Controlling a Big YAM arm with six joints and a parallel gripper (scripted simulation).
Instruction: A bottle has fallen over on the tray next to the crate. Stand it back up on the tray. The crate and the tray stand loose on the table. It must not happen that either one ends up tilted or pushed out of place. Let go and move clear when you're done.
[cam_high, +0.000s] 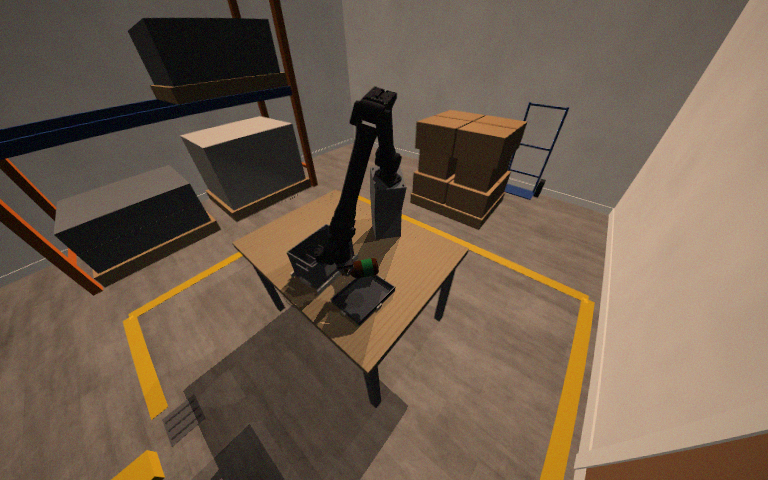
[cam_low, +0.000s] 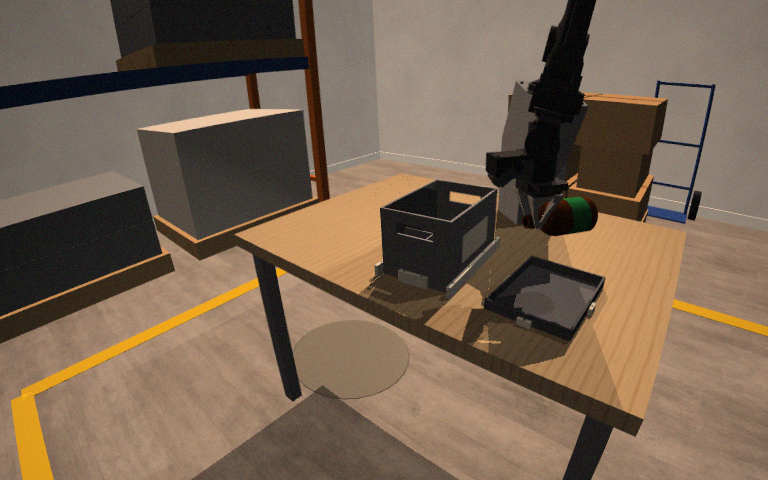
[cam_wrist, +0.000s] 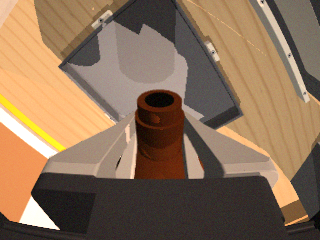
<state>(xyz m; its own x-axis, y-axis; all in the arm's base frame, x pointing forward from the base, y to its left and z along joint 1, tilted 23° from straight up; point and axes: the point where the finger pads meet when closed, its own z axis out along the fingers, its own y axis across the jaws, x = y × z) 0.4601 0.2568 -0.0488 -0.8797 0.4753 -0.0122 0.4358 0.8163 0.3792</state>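
The brown bottle is 5 cm behind my hand and 2 cm to the left of it. From my hand the other things lie so: tray 18 cm below, 5 cm behind, 3 cm to the left; dark crate 26 cm to the right, 11 cm below, 1 cm behind.
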